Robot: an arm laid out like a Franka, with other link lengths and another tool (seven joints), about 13 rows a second.
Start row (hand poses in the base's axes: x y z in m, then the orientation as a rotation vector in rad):
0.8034 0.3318 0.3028 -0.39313 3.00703 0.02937
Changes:
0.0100 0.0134 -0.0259 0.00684 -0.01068 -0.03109
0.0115 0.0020 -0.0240 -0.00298 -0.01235 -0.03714
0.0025 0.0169 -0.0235 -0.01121 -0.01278 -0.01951
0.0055 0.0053 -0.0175 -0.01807 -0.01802 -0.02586
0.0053 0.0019 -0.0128 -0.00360 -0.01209 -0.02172
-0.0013 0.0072 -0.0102 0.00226 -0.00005 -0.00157
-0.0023 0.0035 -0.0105 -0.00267 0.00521 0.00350
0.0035 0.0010 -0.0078 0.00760 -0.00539 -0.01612
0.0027 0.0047 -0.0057 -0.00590 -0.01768 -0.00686
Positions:
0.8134 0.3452 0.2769 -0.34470 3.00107 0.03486
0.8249 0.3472 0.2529 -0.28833 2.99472 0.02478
0.8274 0.3641 0.2294 -0.25946 2.98562 0.00418
0.8329 0.3694 0.2119 -0.22174 2.97208 -0.02781
0.8382 0.3713 0.1991 -0.18907 2.96264 -0.03698
0.8369 0.3785 0.1889 -0.18644 2.96267 -0.03384
0.8346 0.3820 0.1784 -0.19236 2.96759 -0.03692
0.8381 0.3830 0.1706 -0.16711 2.96354 -0.02813
0.8408 0.3877 0.1649 -0.15666 2.94671 -0.03903

